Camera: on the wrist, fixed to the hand. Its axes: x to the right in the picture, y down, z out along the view.
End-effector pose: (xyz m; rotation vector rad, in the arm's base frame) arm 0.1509 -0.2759 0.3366 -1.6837 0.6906 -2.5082
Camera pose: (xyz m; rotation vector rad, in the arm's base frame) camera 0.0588 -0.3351 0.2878 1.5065 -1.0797 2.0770
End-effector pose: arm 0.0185 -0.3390 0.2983 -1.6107 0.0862 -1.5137
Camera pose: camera 0.0035 -0.4418 0.2386 -2.0272 0.4123 -1.7208
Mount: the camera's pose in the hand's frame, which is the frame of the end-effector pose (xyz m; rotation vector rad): 0.0116 0.0911 -0.0770 -0.5127 0.0318 -0.1438
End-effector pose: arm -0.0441 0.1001 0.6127 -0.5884 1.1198 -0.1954
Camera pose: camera -0.1202 0.1444 0.5314 -1.1266 1.1635 -0.0378
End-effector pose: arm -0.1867 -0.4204 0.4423 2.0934 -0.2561 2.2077
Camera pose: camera -0.2793 -0.4965 0.4447 1.7370 -0.5783 1.8424
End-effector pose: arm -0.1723 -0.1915 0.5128 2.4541 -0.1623 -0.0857
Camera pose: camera -0.1615 -0.2152 0.6298 1.9507 0.0481 -0.1329
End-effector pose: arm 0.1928 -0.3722 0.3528 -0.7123 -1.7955 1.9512
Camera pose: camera 0.2351 -0.3133 0.2574 -0.7344 -2.2828 1.3859
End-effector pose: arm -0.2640 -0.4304 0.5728 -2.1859 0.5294 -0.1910
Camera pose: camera -0.3057 -0.5402 0.5489 -2.7279 0.4752 -0.1813
